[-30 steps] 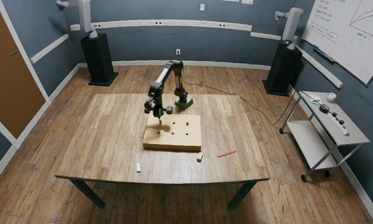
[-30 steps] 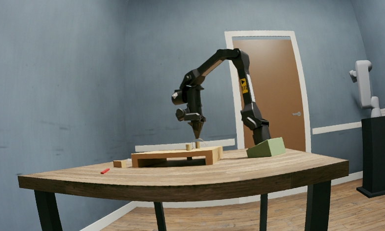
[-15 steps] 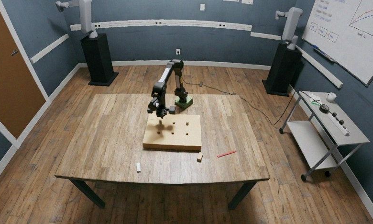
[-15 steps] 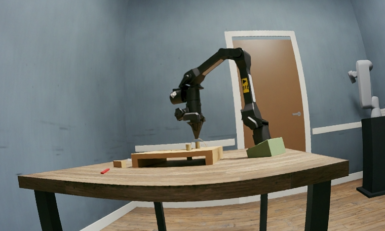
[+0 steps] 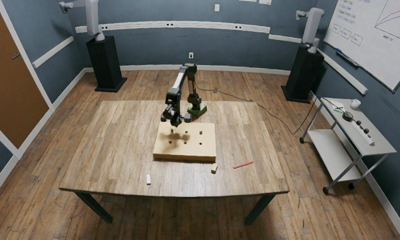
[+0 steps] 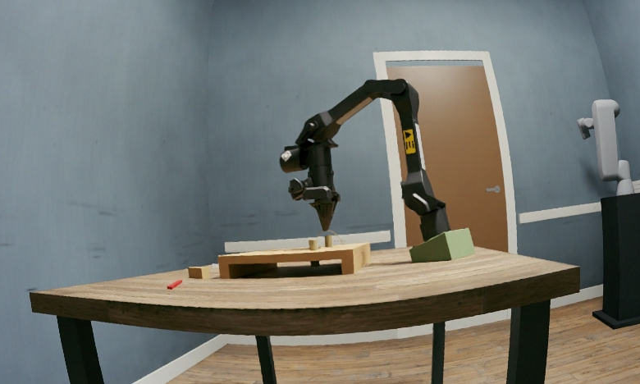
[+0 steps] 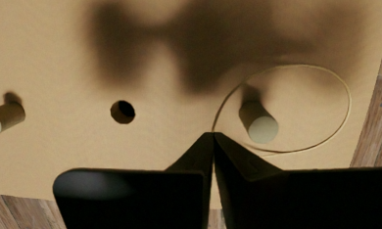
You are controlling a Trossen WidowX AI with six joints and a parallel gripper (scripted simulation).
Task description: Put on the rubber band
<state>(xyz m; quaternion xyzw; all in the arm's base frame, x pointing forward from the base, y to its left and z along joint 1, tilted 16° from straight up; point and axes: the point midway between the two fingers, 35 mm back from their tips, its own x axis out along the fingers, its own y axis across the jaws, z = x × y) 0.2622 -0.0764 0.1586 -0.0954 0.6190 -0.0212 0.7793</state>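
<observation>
The tan board is 90 mm below my hand, 70 mm to the left of it and 40 mm ahead of it. Also, from my hand: wooden block (270 mm to the left, 230 mm ahead, 110 mm below); white piece (360 mm ahead, 120 mm below, 100 mm to the right); red stick (450 mm to the left, 180 mm ahead, 120 mm below).
</observation>
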